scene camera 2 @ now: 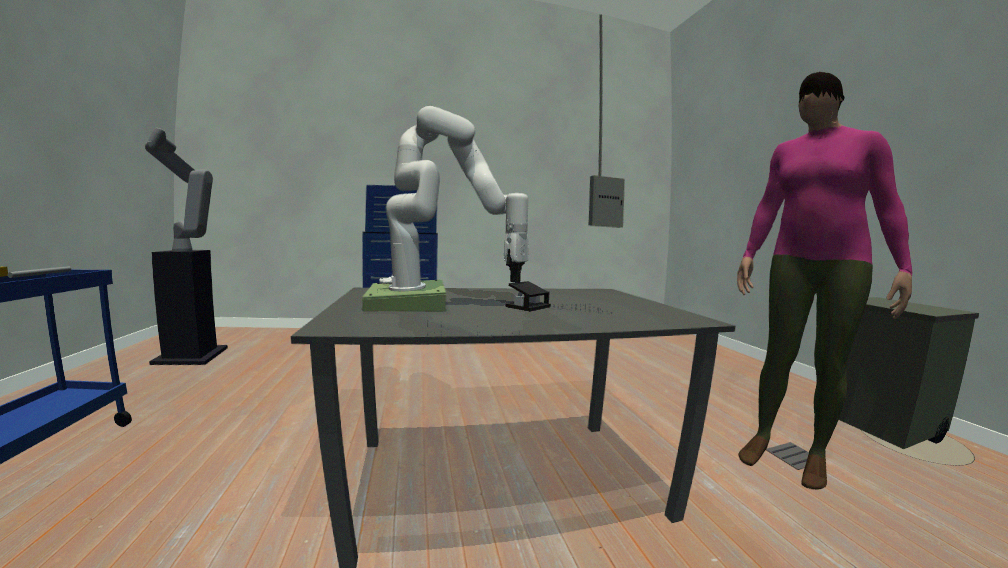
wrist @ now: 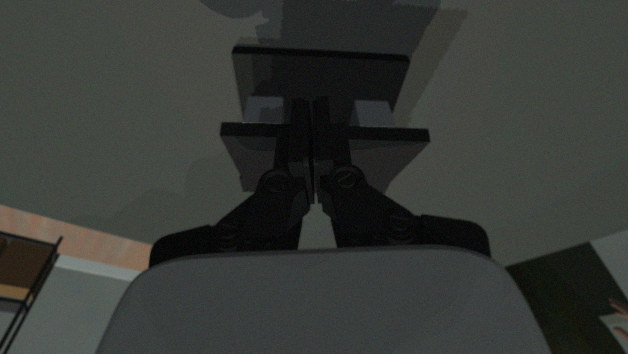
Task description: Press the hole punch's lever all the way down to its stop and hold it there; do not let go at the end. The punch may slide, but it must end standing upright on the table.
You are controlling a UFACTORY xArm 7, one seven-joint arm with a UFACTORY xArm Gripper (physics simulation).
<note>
In view: my gripper [scene camera 2: 515,282] and a black hole punch [scene camera 2: 526,303].
The black hole punch also shows in the wrist view [wrist: 362,88].
</note>
